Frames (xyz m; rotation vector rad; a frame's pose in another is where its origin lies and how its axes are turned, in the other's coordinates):
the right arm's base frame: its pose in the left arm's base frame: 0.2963 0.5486 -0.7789 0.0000 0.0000 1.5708
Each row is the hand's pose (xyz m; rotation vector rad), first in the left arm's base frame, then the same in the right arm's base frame.
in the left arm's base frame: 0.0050 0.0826 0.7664 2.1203 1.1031 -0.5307
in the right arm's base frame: -0.4660 0.2913 1.5453 2.5942 -0.8187 -1.1389
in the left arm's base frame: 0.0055 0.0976 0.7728 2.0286 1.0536 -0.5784
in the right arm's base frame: -0.4510 0.2908 1.5517 2.5110 -0.7943 -1.2650
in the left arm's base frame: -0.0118 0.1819 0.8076 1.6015 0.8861 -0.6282
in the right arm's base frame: -0.3667 0.3081 1.5865 2.0790 -0.5979 -1.6391
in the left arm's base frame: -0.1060 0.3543 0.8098 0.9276 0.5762 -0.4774
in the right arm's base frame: -0.1943 0.4023 1.5887 1.2516 -0.2925 -1.8600
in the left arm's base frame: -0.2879 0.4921 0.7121 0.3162 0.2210 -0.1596
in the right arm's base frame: -0.0565 0.5842 1.4910 0.4308 -0.0763 -1.7085
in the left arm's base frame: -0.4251 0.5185 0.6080 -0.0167 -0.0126 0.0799
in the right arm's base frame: -0.0301 0.7214 1.3869 -0.0228 0.0032 -1.4908
